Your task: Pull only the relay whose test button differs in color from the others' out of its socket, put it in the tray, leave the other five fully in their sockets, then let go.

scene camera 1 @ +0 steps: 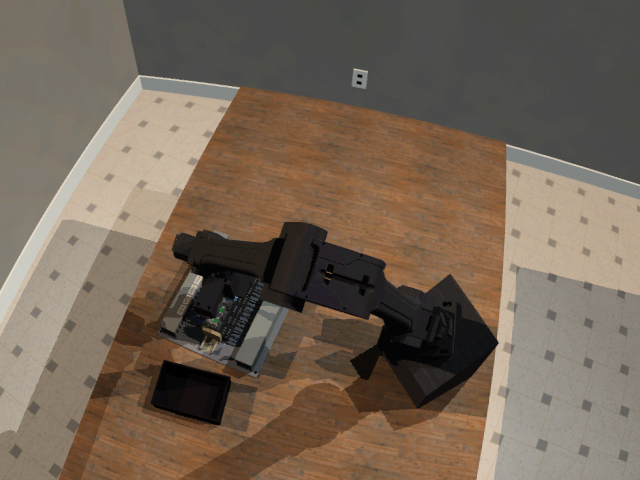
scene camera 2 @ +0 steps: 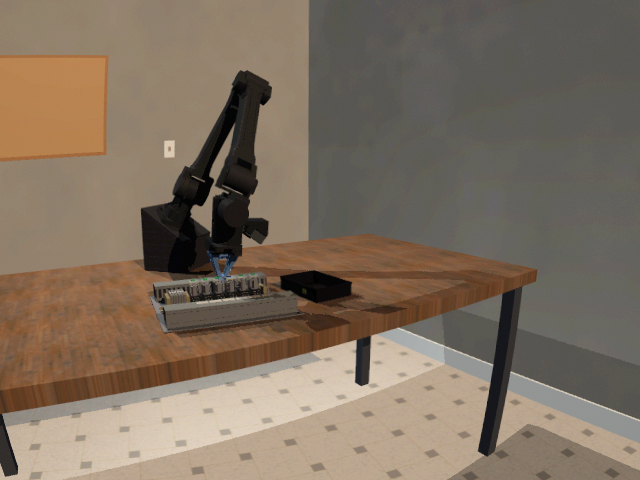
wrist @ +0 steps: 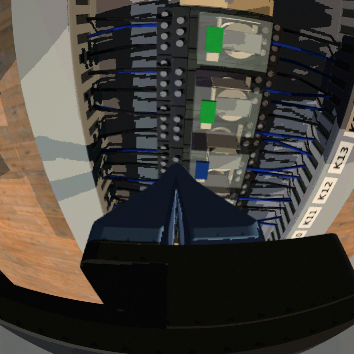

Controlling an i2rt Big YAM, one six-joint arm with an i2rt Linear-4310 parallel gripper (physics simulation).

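Places are measured from the arm's base along level axes (x left, y ahead, z down), in centimetres.
Where they show: gripper, fingertip midpoint: [scene camera 1: 235, 298] [scene camera 2: 222, 281] [wrist: 175, 173]; arm's base, origin of the base link: [scene camera 1: 436, 328] [scene camera 2: 173, 220].
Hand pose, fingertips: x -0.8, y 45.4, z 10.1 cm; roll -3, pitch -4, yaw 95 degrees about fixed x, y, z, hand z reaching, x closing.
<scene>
Each offset is from my fingertips to the top centre of the thing. "pt": to the spot under its first point.
The relay with a blue test button {dx +1.2, dy +2.2, dz -1.5 cm} [wrist: 222, 167] sits in the socket row, just beyond my fingertips in the wrist view. Two relays with green buttons, one in the middle [wrist: 227, 111] and one at the far end {pt dx +7.2, dy +3.1, dz -1.3 cm} [wrist: 237, 42], sit in line beyond it. In scene view 2 the relay row shows several green buttons. The other relays are hidden in the wrist view behind my fingers. My gripper [scene camera 2: 223, 277] [wrist: 175, 173] is shut and empty, pointing down with its tips low over the row. The black tray {dx +24.5, dy +3.4, dz +2.0 cm} [scene camera 1: 225, 400] [scene camera 2: 325, 293] stands beside the panel, with no relay visible inside.
Grey wiring ducts, one near the arm base [scene camera 1: 258, 338] and one at the table's edge side {pt dx -3.4, dy +13.8, dz +3.0 cm} [scene camera 2: 232, 311], flank the relay row. Black and blue wires run from the sockets to the ducts. Tan end pieces [scene camera 1: 210, 338] [wrist: 240, 6] stand at the row's tray end.
</scene>
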